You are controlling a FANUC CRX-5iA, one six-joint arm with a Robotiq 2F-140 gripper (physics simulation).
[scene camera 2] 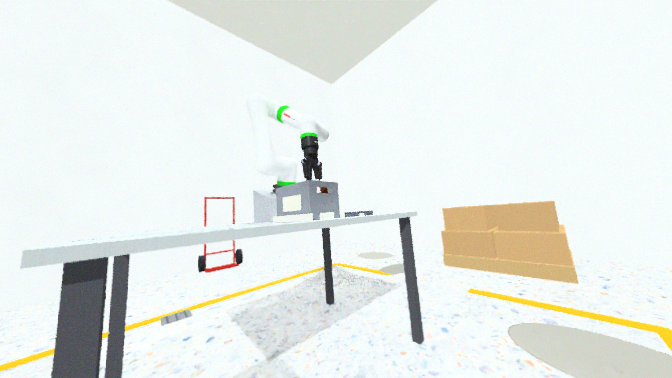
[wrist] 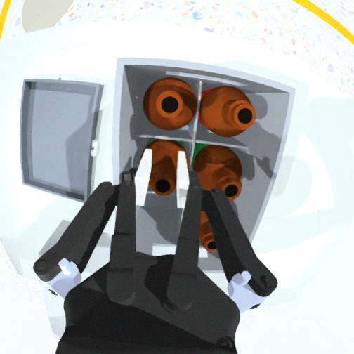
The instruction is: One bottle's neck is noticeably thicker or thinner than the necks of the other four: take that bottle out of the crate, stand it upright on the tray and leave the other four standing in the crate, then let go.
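Observation:
The grey crate (scene camera 2: pixel 325 206) (wrist: pixel 119 100) stands on the table with five brown bottles in its compartments. My gripper (scene camera 2: pixel 313 178) (wrist: pixel 164 161) points down over the crate, its white pads shut on the neck of the middle-left bottle (wrist: pixel 169 155) in the wrist view, which is still inside the crate. The other bottles are the upper-left bottle (wrist: pixel 154 111), upper-right bottle (wrist: pixel 220 107), middle-right bottle (wrist: pixel 212 162) and lower bottle (wrist: pixel 206 230), partly hidden by a finger. The grey tray (scene camera 2: pixel 352 214) (wrist: pixel 55 135) lies beside the crate with no bottle on it.
The crate's walls and thin dividers (wrist: pixel 197 117) surround the bottles. The table (scene camera 2: pixel 200 235) carries crate and tray. A red hand truck (scene camera 2: pixel 205 215) and stacked brown boxes (scene camera 2: pixel 525 245) stand on the floor away from the table.

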